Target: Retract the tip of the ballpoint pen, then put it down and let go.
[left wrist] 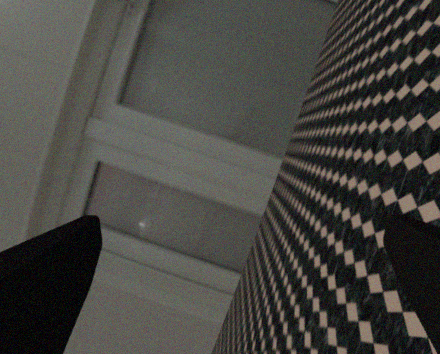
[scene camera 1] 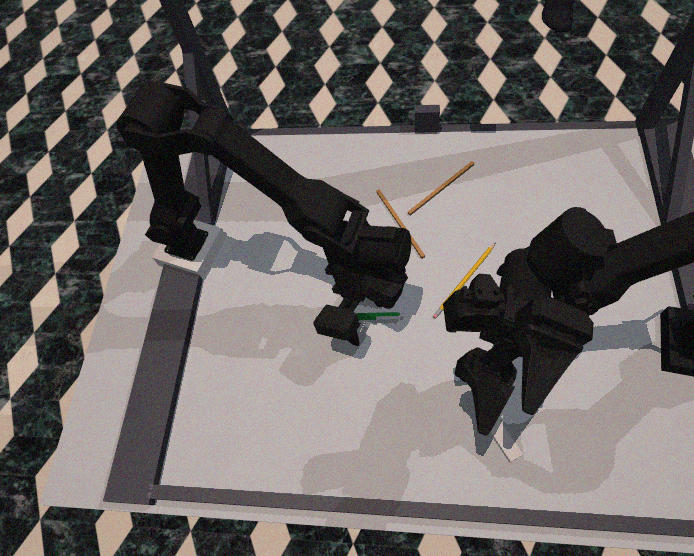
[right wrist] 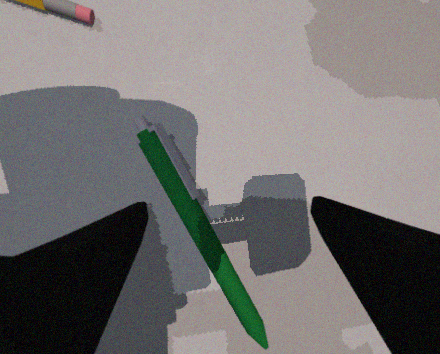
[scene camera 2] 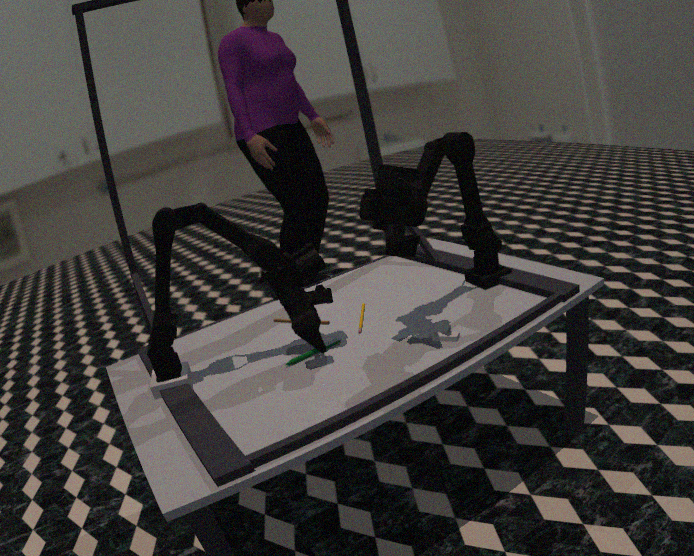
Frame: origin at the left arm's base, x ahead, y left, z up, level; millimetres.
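Where they show: left gripper, between the fingertips: (left wrist: 245, 230) (scene camera 1: 504, 424) (scene camera 2: 419, 212); right gripper, between the fingertips: (scene camera 1: 368, 325) (right wrist: 229, 207) (scene camera 2: 323, 348); left arm's base, origin of its link: (scene camera 2: 487, 269); right arm's base, origin of its link: (scene camera 1: 186, 242) (scene camera 2: 169, 373).
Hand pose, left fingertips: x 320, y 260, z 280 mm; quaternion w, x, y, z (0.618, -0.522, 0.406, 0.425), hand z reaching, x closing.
Note:
Each offset is from my left fingertips to the centre of the thing. Level surfaces: height alone.
The green ballpoint pen @(dx +222, dy -202, dz -303 mm) (scene camera 1: 379, 316) (scene camera 2: 311, 353) (right wrist: 197, 225) lies flat on the pale table top @(dz -311 mm) (scene camera 1: 262, 441) (scene camera 2: 422, 287), near its middle. My right gripper (scene camera 1: 360, 316) (scene camera 2: 317, 343) (right wrist: 229, 207) is open and low over the pen. Its two fingers stand one on each side of the pen's middle, neither touching it. The pen lies slantwise between them, its pointed end toward the bottom of the right wrist view. My left gripper (scene camera 1: 507, 421) is open and empty. It hangs raised off the table at the right and points away from it toward the wall and floor.
A yellow pencil @(dx +51, dy -314, dz -307 mm) (scene camera 1: 468, 276) (scene camera 2: 361, 317) with a pink eraser @(dx +92, dy -232, dz -307 mm) (right wrist: 84, 13) lies right of the pen. Two brown sticks @(dx +125, dy -503, dz -307 mm) (scene camera 1: 441, 188) @(dx +189, dy -409, dz -307 mm) (scene camera 1: 400, 223) lie behind it. A dark border strip (scene camera 1: 152, 375) runs along the table edges. A person in purple (scene camera 2: 262, 83) stands behind the table.

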